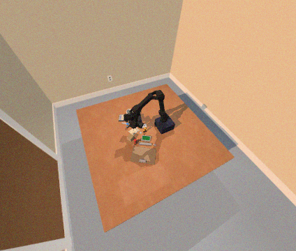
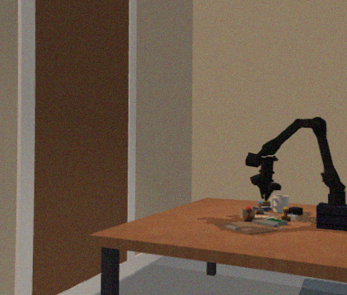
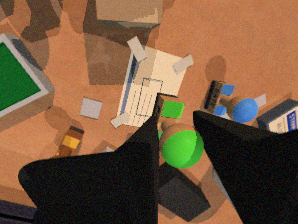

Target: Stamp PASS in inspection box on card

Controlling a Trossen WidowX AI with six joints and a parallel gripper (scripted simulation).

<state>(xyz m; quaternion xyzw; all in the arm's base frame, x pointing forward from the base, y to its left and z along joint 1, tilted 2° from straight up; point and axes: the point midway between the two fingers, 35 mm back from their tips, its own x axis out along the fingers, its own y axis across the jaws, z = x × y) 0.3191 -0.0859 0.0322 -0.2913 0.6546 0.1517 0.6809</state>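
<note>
Right now my gripper tip is 90 mm above the cream card. From my gripper tip the other things lie so: orange-knobbed stamp 110 mm behind, 70 mm below, 60 mm to the left; blue-knobbed stamp 80 mm to the right, 70 mm below, 30 mm ahead; green-knobbed stamp 10 mm below, 10 mm behind.
</note>
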